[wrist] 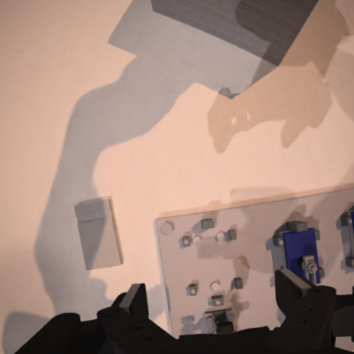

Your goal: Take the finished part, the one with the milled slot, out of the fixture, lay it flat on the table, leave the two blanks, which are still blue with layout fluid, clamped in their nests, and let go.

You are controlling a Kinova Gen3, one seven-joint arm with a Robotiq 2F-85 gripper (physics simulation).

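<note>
The finished part (100,242), a plain grey block with a line across it near its upper end, lies flat on the table (145,175), left of the fixture plate (185,265) and apart from it. One blue blank (300,246) sits in its nest with a clamp over its lower end. A second blue blank (352,225) shows in part at the right edge. The left nest, between small blocks and pins, holds no part. My gripper (211,293) is open and empty, with its fingertips in view above the lower part of the fixture plate.
A dark grey block (225,25) stands at the top of the view. A toggle clamp (222,320) stands on the plate below the empty nest. Shadows of the arm fall across the table and the plate.
</note>
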